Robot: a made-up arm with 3 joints.
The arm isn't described. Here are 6 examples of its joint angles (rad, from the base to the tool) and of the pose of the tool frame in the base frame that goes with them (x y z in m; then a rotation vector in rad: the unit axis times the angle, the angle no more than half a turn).
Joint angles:
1: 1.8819 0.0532 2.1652
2: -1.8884 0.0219 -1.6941
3: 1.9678 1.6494 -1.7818
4: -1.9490 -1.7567 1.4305
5: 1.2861 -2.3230 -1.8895
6: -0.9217 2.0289 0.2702
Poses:
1: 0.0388 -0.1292 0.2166 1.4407 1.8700 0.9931
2: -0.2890 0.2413 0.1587 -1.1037 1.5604 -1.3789
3: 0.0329 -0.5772 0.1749 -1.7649 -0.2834 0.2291
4: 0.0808 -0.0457 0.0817 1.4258 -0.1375 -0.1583
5: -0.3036 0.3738 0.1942 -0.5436 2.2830 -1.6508
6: 0.0337 0.3852 -0.0646 0.0381 -0.3976 -2.9252
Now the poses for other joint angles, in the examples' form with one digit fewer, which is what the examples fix.
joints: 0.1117 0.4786 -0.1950
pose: -0.257 -0.188 -0.062 -0.193 0.036 -0.366
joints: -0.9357 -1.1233 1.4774
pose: 0.018 0.040 0.090 1.473 0.139 0.152
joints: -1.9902 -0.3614 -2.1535
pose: -0.287 0.099 0.238 -1.584 1.679 -0.904
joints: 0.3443 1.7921 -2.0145
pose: -0.568 0.066 0.216 -1.602 1.416 -0.895
